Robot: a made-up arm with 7 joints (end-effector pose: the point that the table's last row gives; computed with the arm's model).
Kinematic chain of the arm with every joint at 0, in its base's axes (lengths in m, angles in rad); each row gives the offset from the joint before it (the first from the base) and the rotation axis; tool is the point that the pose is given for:
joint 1: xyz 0 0.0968 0 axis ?
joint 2: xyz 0 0.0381 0 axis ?
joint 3: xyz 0 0 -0.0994 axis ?
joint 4: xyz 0 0 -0.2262 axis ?
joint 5: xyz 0 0 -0.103 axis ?
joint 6: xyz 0 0 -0.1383 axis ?
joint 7: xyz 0 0 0 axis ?
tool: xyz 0 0 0
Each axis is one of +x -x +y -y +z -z.
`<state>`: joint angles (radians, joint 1 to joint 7).
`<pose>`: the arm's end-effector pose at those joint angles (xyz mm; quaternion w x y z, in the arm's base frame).
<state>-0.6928 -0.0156 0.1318 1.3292 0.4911 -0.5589 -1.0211</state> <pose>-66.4 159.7 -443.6 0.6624 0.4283 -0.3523 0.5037</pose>
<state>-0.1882 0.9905 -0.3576 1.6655 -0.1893 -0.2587 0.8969</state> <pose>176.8 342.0 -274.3 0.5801 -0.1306 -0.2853 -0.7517</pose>
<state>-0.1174 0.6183 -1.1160 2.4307 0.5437 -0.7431 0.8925</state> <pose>45.5 102.4 -205.0 0.0244 -0.7055 -0.6265 -0.3303</pose>
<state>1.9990 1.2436 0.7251 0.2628 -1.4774 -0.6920 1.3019</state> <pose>108.0 677.2 100.9 0.6741 0.3700 -0.5731 -0.2834</pose>
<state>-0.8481 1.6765 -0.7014 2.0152 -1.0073 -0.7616 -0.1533</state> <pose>22.8 370.4 -201.8 0.1801 -0.3888 -0.3190 -0.8454</pose>
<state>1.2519 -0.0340 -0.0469 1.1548 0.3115 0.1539 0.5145</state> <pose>470.3 110.2 76.9 0.3724 -0.2658 -0.8646 -0.2075</pose>
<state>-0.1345 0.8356 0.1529 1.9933 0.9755 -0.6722 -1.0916</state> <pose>198.5 325.5 -155.2 0.3386 0.0543 -0.8007 0.4913</pose>
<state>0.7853 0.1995 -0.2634 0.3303 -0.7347 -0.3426 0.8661</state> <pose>440.1 224.7 -333.3 0.6995 -0.0722 -0.3149 -0.6375</pose>
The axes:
joint 1: -y
joint 2: +x
joint 3: +z
joint 4: -y
joint 5: +z
joint 6: +y
joint 7: -x

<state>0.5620 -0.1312 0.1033 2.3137 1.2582 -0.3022 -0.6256</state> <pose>236.6 131.8 -44.1 0.1133 -0.5457 -0.6865 0.4670</pose>
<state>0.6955 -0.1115 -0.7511 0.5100 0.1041 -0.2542 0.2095</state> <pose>401.8 -4.7 -347.1 0.6839 -0.1598 -0.5981 -0.3859</pose>
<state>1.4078 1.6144 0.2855 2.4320 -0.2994 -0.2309 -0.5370</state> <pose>-25.3 275.4 157.0 0.5990 -0.5873 0.5182 0.1663</pose>
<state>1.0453 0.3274 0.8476 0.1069 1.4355 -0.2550 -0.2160</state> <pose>466.4 335.0 -250.8 0.2387 -0.2691 -0.3148 0.8784</pose>
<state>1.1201 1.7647 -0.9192 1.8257 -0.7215 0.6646 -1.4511</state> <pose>179.8 430.5 70.3 0.3635 -0.8346 0.3986 0.1114</pose>
